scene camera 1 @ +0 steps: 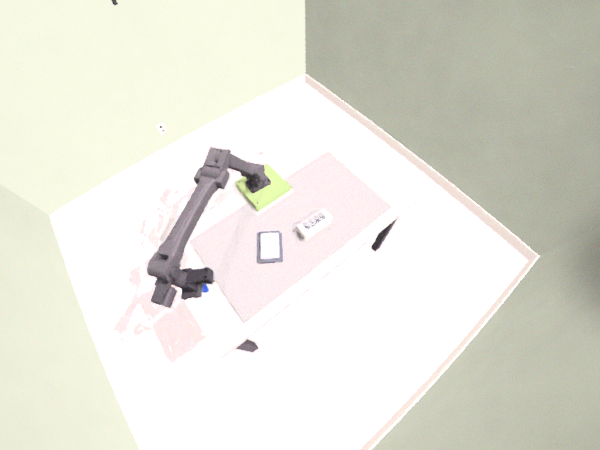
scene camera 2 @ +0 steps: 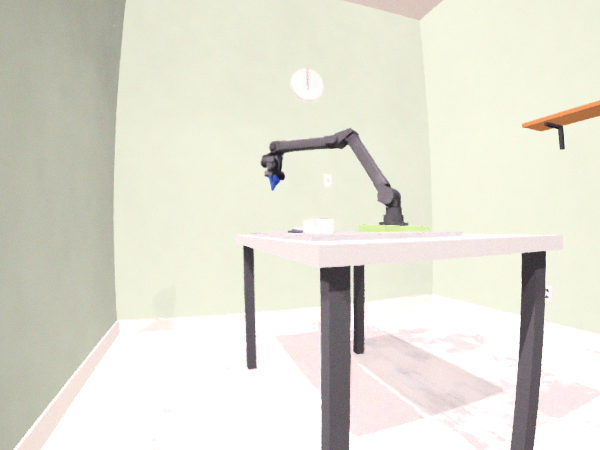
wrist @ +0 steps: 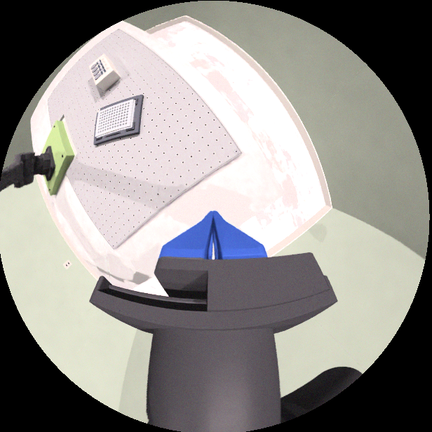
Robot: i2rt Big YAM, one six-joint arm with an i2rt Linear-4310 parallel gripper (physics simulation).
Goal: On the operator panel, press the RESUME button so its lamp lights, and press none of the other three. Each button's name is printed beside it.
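Seen in the pictures: gripper, fingertip midpoint: [scene camera 1: 207, 291] [scene camera 2: 272, 190]; arm's base, origin of the base link: [scene camera 1: 258, 183] [scene camera 2: 393, 225].
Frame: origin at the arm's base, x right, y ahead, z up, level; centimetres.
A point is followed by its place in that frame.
The operator panel [scene camera 1: 314, 223] {x -9.9, y 38.4, z 2.9 cm} [scene camera 2: 318, 226] {x -19.0, y 39.9, z 0.1 cm} [wrist: 105, 73] is a small whitish box with a row of dark round controls on its top. It stands on the pegboard mat [scene camera 1: 345, 190] {x -37.1, y 29.2, z -2.4 cm} [wrist: 170, 125]. The printed names and the lamps are too small to read, so I cannot tell which button is RESUME. My gripper [scene camera 2: 273, 189] {x 45.0, y 46.4, z 20.1 cm} [wrist: 212, 216] is shut, its blue fingertips together with nothing between them. It hangs high above the table's end, well apart from the panel and pointing down in the scene camera 2 view. In the scene camera 1 view the wrist hides most of the fingers.
A dark-framed tray with a white perforated top [scene camera 1: 270, 246] {x 13.6, y 35.5, z 0.2 cm} [wrist: 116, 120] lies on the mat near the panel. The arm's base stands on a green plate [scene camera 1: 272, 192] {x -3.1, y 9.7, z 0.4 cm} [scene camera 2: 370, 228] {x -2.5, y 12.3, z -0.9 cm} [wrist: 63, 150] at the table's edge. An orange shelf [scene camera 2: 565, 117] is on the wall.
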